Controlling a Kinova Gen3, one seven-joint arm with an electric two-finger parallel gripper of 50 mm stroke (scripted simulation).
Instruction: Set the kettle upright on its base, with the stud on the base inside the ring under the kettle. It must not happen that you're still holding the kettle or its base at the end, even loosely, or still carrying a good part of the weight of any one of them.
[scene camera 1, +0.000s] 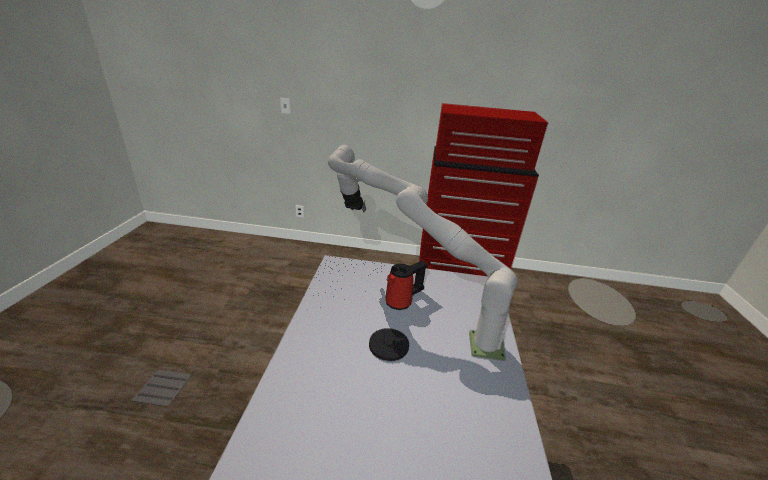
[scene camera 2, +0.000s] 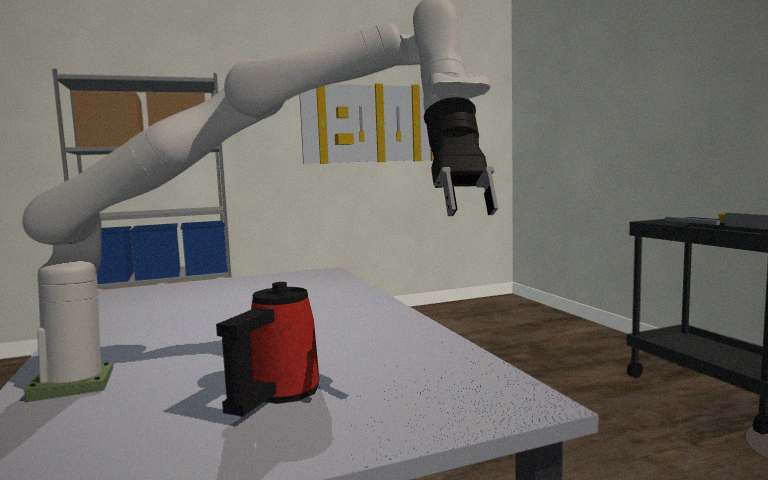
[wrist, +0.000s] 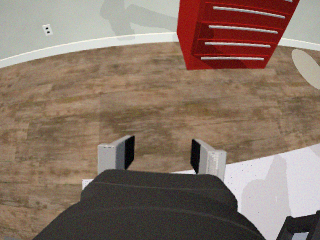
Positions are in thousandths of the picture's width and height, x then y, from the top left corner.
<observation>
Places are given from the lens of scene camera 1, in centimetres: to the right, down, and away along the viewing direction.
round black base (scene camera 1: 498, 720): -1, 39, 135
</observation>
